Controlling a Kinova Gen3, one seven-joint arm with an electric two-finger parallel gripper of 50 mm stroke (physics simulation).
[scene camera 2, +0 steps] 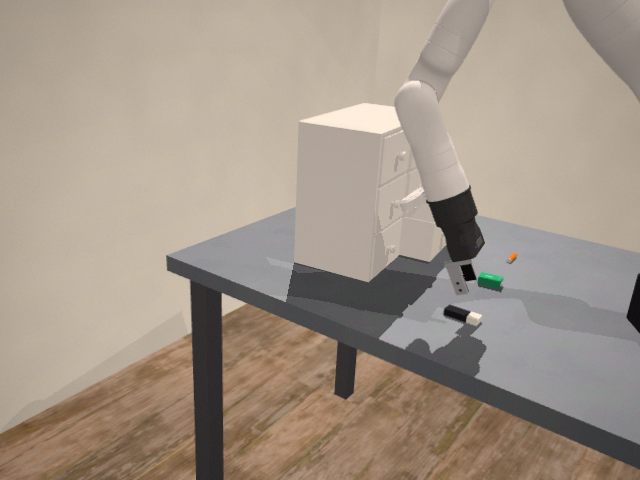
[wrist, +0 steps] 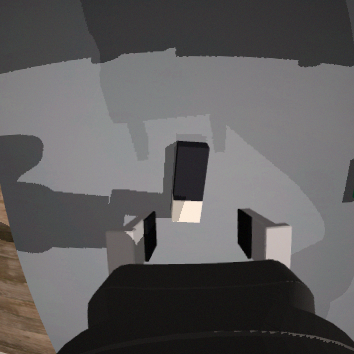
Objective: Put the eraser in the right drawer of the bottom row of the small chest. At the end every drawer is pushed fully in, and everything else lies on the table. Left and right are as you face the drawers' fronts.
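Places are measured from the arm's base along level axes (x left, y back, z up), in metres.
Pixels of known places: gripper, fingertip midpoint: point(scene camera 2: 467, 286) point(wrist: 196, 227).
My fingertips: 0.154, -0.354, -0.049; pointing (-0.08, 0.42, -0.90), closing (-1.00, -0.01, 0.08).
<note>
Ahead of a thing's pixels: the offset from my fingertips to its top centre, as dx, dy, dz. "spot": to the spot under its first point. Level surfaces: height alone.
The eraser @[+0.000, -0.001, -0.053] point(scene camera 2: 462, 315) point(wrist: 190, 181), a white block in a black sleeve, lies flat on the table @[dz -0.066] point(scene camera 2: 558, 372). My gripper point(scene camera 2: 464, 284) point(wrist: 196, 227) is open and empty, above the table near the eraser. In the wrist view the eraser lies beyond the fingertips, its white end nearest them, roughly in line with the gap. The small white chest @[-0.198, -0.306, +0.249] point(scene camera 2: 336, 196) stands toward the back of the table. Its bottom right drawer @[spot: -0.204, -0.172, -0.010] point(scene camera 2: 417, 238) is pulled out; the arm hides part of it in the scene view. The chest does not show in the wrist view.
A green box @[-0.180, +0.007, -0.048] point(scene camera 2: 490, 280) lies close to the gripper, on the side away from the eraser. A small orange object @[-0.344, +0.015, -0.056] point(scene camera 2: 511, 257) lies farther back. Part of a black object point(scene camera 2: 635, 310) shows at the right edge of the scene view. The table's front edge runs beyond the eraser.
</note>
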